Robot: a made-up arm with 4 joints. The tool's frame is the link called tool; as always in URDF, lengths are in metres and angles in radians.
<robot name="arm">
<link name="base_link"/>
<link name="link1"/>
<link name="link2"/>
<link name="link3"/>
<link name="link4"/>
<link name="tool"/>
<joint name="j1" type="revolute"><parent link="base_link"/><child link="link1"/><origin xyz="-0.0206 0.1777 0.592" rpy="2.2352 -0.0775 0.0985"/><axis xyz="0 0 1"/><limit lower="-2.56" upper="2.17" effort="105" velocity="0.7"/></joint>
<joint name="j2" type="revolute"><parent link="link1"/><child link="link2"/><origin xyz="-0.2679 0.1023 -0.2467" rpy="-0.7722 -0.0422 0.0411"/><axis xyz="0 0 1"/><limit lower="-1.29" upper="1.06" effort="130" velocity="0.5"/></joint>
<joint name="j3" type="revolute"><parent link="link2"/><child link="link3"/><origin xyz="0.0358 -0.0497 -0.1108" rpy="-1.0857 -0.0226 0.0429"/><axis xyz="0 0 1"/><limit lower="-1.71" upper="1.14" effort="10" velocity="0.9"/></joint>
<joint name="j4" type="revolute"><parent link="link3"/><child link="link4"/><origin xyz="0.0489 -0.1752 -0.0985" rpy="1.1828 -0.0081 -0.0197"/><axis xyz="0 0 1"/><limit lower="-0.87" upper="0.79" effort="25" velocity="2.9"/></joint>
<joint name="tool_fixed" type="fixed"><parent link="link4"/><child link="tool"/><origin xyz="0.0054 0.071 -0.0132" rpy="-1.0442 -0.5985 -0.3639"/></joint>
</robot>
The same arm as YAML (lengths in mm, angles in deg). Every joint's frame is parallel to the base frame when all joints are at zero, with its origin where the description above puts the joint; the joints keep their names.
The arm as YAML. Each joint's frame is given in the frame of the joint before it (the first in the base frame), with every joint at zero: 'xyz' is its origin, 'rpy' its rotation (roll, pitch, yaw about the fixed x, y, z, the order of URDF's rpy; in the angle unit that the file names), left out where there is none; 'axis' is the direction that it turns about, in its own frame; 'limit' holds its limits. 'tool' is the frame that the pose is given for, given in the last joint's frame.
units:
  length: mm
  angle: deg
joints:
  - name: j1
    type: revolute
    origin:
      xyz: [-20.6, 177.7, 592.0]
    axis: [0.124901, -0.778806, -0.614704]
    limit:
      lower: -146.68
      upper: 124.33
  - name: j2
    type: revolute
    origin:
      xyz: [-296.6, 102.5, 211.2]
    axis: [0.031001, -0.994332, 0.101703]
    limit:
      lower: -73.91
      upper: 60.73
  - name: j3
    type: revolute
    origin:
      xyz: [36.5, 106.7, -57.5]
    axis: [-0.110803, -0.37831, 0.919024]
    limit:
      lower: -97.98
      upper: 65.32
  - name: j4
    type: revolute
    origin:
      xyz: [71.3, -123.8, -149.6]
    axis: "-y"
    limit:
      lower: -49.85
      upper: 45.26
tool:
  origin:
    xyz: [-3.8, 13.2, 71.1]
    rpy: [22.48, 11.1, -35.04]

